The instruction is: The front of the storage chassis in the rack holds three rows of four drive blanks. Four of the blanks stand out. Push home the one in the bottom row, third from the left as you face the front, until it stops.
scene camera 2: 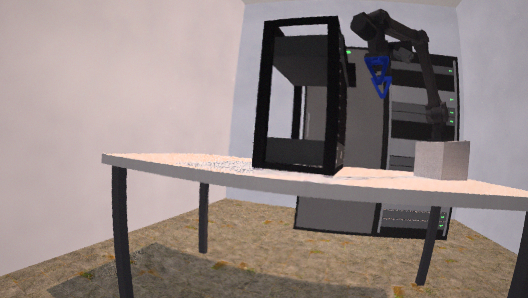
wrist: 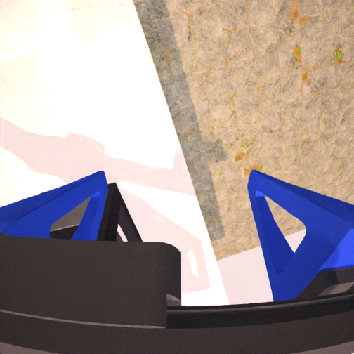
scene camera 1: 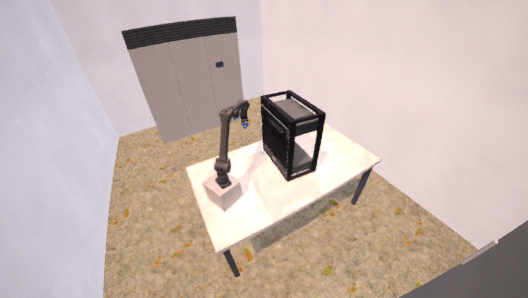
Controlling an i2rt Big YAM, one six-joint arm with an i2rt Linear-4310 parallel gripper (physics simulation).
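Seen in the pictures: gripper, fingertip midpoint: (scene camera 2: 381, 92) (scene camera 1: 244, 125); arm's base, origin of the base link: (scene camera 2: 439, 141) (scene camera 1: 223, 182).
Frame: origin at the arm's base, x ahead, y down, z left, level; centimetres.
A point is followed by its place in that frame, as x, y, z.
The black rack (scene camera 1: 291, 150) @(48.6, -16.5, -20.8) (scene camera 2: 332, 100) @(62.2, -7.4, 27.7) stands on the table. Part of its dark frame (wrist: 111, 215) shows behind the left finger in the wrist view. Its front faces the arm's side and is seen very obliquely in scene camera 1 and nearly edge-on in scene camera 2. The drive blanks cannot be made out, so neither the bottom-row third one nor how far it stands out can be told. My gripper (scene camera 1: 245, 126) @(50.6, -8.0, 43.8) (scene camera 2: 382, 90) @(50.6, -8.0, 43.8) (wrist: 177, 178), with blue fingers, is open and empty. It points down, high above the table and apart from the rack's front.
The arm's pale base block (scene camera 1: 223, 194) @(-5.6, 0.0, -9.8) (scene camera 2: 441, 160) @(6.7, 9.3, 12.2) stands on the white table (scene camera 1: 250, 220) @(1.9, 18.0, -28.6) (scene camera 2: 200, 172) @(101.8, 19.1, 36.3). Dark equipment boxes sit high and low inside the rack. A grey cabinet (scene camera 1: 190, 85) stands behind the table. The table's edge runs below the gripper in the wrist view.
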